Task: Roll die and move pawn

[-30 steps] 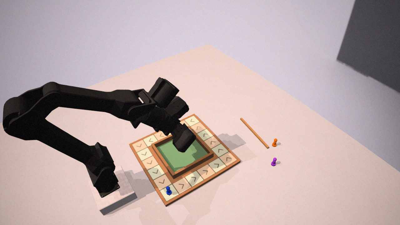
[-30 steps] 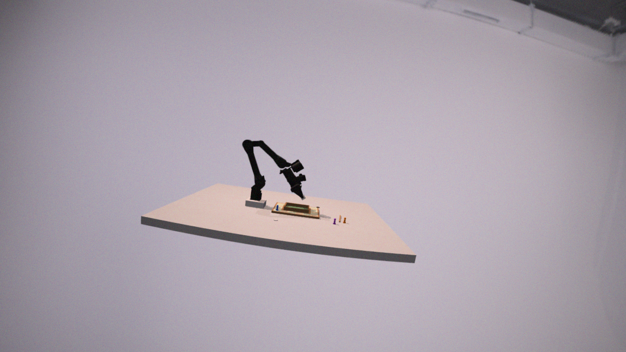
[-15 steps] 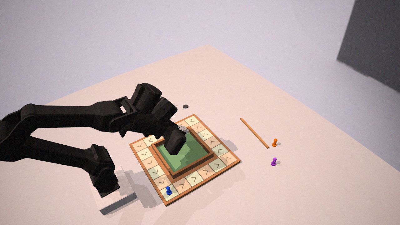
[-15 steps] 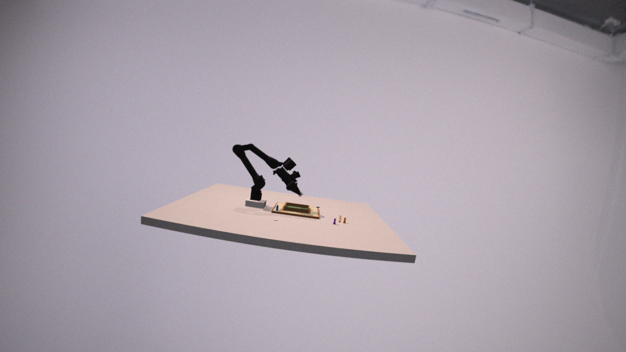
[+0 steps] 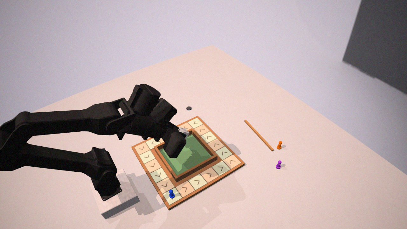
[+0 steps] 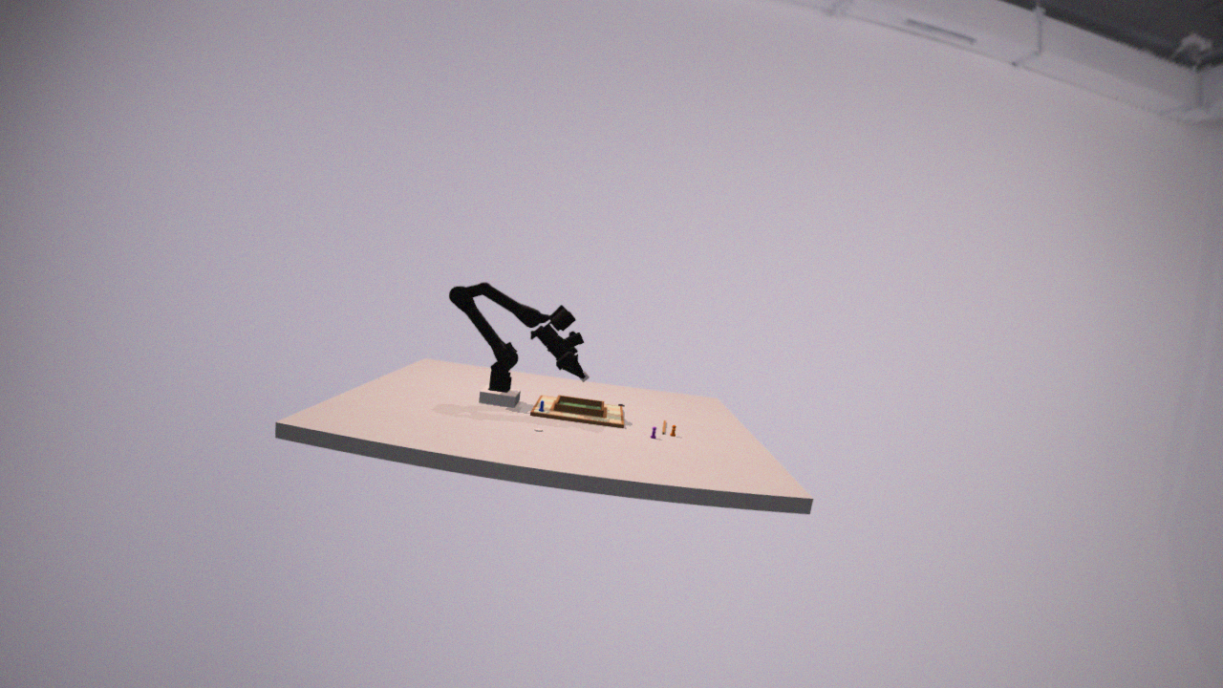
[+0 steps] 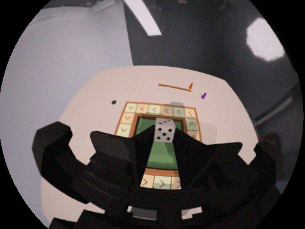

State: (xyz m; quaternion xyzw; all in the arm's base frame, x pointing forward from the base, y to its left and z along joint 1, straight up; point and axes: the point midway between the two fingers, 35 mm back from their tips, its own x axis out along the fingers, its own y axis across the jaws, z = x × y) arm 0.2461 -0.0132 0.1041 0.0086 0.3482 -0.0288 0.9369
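The white die lies right at my gripper tip. Also, from my gripper tip: thin wooden stick: 27 cm ahead, 8 cm to the right, 11 cm below; then blue pawn: 12 cm behind, 11 cm to the right, 9 cm below; then small black disc: 15 cm ahead, 20 cm to the left, 12 cm below.
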